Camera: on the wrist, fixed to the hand. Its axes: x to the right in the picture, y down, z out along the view.
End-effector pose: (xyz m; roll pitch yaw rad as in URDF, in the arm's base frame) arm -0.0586 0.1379 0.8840 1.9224 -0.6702 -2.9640
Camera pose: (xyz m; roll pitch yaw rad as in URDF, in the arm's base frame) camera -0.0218 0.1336 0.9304 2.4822 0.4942 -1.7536
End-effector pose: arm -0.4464 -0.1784 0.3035 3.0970 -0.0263 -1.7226
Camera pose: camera -0.4956 -0.1710 0.3360 -3.1193 -0.5712 -0.0738
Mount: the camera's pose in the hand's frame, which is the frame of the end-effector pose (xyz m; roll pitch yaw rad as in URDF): 0.0010 0.0511 -0.0302 0.0502 0.6175 -1.6338
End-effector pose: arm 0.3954 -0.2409 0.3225 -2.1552 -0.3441 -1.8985
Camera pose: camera 0.3417 -0.2329 0.2984 1.5745 -1.1739 1.3311
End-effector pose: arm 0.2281 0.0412 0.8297 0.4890 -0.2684 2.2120
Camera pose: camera 0.1796 0.0071 0.8274 0.5598 1.0654 1.0387
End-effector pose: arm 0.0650 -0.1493 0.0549 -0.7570 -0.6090 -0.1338
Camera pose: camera 0.1003 -0.1375 0.0087 0.7044 -0.0839 -1.8263
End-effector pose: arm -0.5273 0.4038 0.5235 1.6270 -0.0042 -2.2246
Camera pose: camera -0.5061 0.3866 0.5762 -2.9975 0.8948 -0.5769
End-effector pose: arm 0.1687 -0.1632 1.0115 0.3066 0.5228 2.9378
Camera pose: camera 0.1627 -0.2210 0.9994 -0.7108 0.7281 0.7321
